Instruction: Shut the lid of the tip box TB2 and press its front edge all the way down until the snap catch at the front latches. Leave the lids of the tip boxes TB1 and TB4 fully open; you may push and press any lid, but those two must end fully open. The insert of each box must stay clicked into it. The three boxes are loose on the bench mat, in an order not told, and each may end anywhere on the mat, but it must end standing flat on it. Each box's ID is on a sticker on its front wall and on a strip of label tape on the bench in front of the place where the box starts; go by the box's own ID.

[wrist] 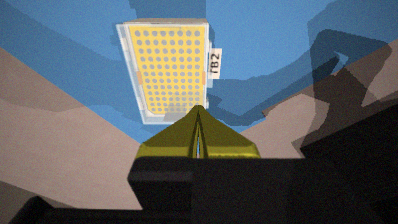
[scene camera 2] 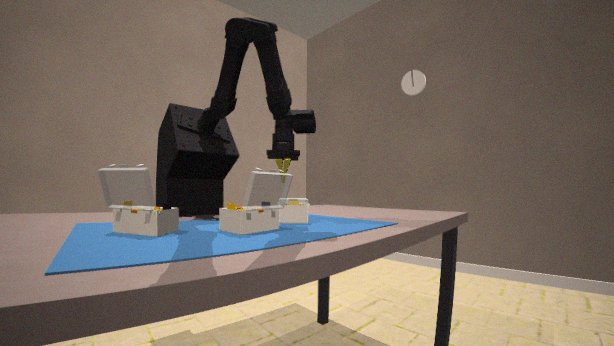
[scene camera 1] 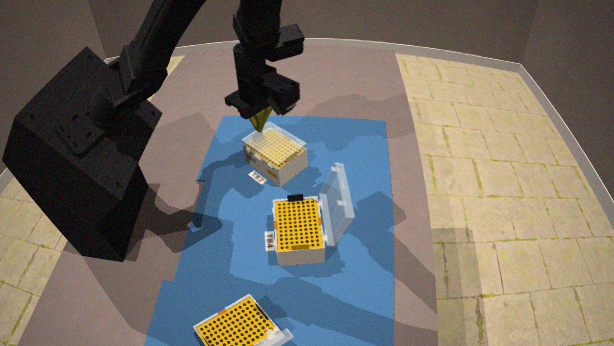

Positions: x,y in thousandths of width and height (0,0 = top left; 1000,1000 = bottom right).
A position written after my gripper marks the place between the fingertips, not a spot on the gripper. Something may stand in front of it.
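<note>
There is a tip box (scene camera 1: 475,490) in what I see, and a tip box (scene camera 1: 515,738) too, while scene camera 2 gives me a tip box (scene camera 2: 211,548). A blue mat (scene camera 1: 366,747) is visible as well; I find the mat (scene camera 2: 147,712) again, and from the wrist it (wrist: 667,261) is in sight too. As for my own gripper (scene camera 1: 421,377), I also see it (wrist: 499,498).
</note>
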